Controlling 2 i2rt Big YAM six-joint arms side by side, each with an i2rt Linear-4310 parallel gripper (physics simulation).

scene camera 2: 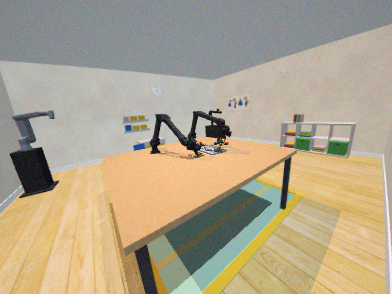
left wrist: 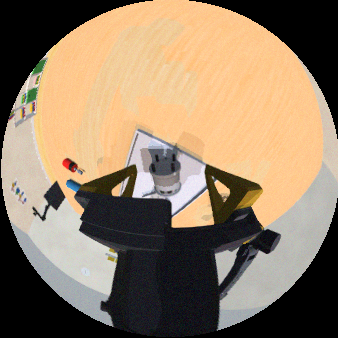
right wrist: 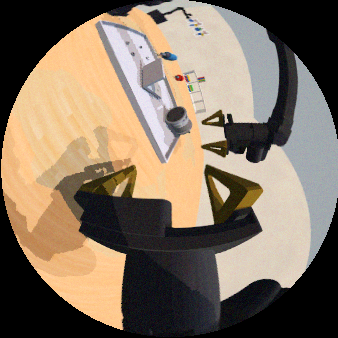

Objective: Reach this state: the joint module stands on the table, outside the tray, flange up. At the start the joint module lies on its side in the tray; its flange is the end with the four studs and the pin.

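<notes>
The joint module lies on its side in the shallow white tray, near one end of it. In the left wrist view its studded dark flange faces the top of the picture; it is too small to judge in scene camera 2. My left gripper is open and empty above the module, which shows between its fingers but is not held. My right gripper is open and empty over the table, off to the side of the tray.
A grey plate-like block stands in the tray, with several small parts near it. A red-handled tool and a blue-handled tool lie beside the tray on the wooden table.
</notes>
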